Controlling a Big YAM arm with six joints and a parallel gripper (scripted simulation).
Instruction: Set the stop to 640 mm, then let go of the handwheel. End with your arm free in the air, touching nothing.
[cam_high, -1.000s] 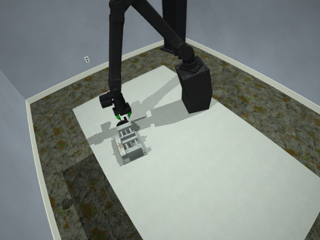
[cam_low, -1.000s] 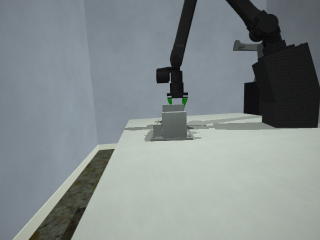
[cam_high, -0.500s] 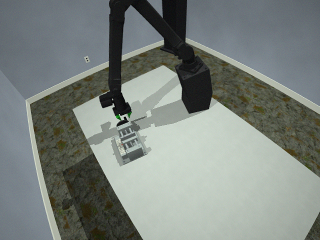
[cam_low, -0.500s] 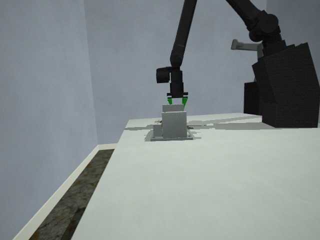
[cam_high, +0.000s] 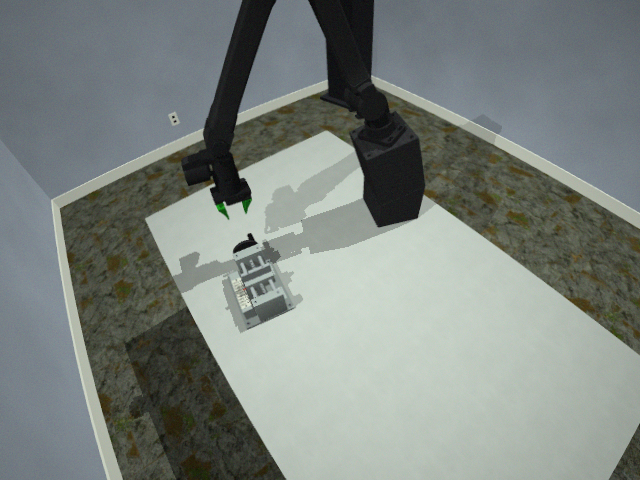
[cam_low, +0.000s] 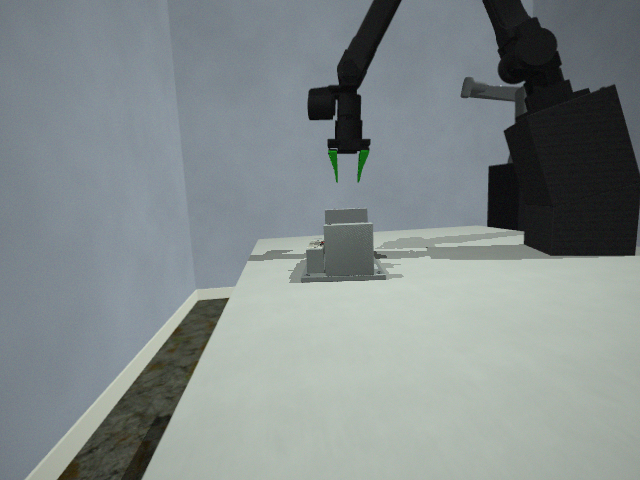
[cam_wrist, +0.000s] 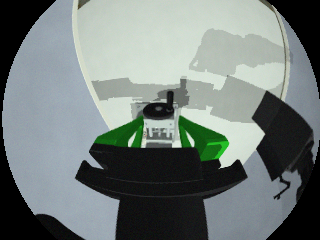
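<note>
The handwheel is 3 cm to the left of my hand and 11 cm below it.
</note>
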